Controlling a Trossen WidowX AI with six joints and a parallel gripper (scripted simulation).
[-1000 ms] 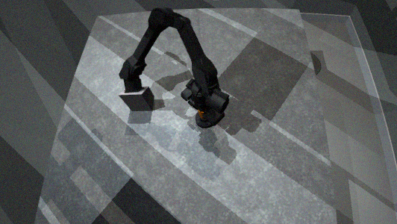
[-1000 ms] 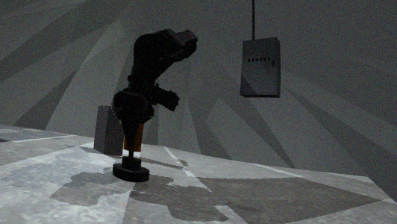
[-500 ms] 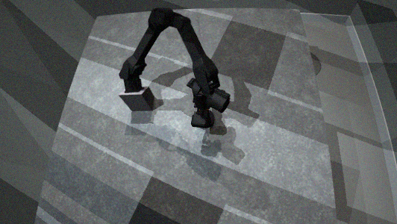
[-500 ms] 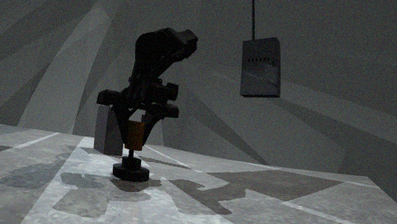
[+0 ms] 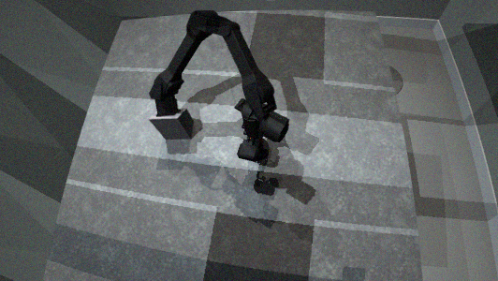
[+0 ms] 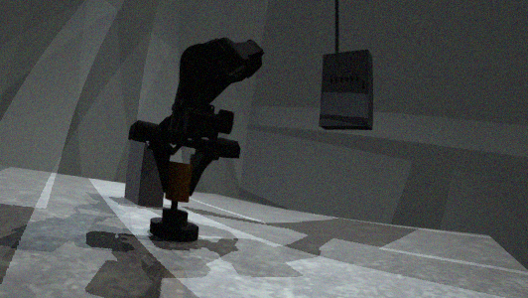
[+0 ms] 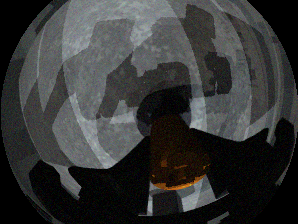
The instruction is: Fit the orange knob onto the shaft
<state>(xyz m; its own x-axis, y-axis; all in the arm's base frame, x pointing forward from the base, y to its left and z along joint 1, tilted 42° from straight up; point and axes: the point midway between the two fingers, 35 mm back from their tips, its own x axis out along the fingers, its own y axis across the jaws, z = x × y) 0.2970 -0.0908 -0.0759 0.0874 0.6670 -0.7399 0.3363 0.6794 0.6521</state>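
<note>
Right now my gripper tip is 2 cm below the knob. Also, from my gripper tip: dark pedestal: 4 cm below.
</note>
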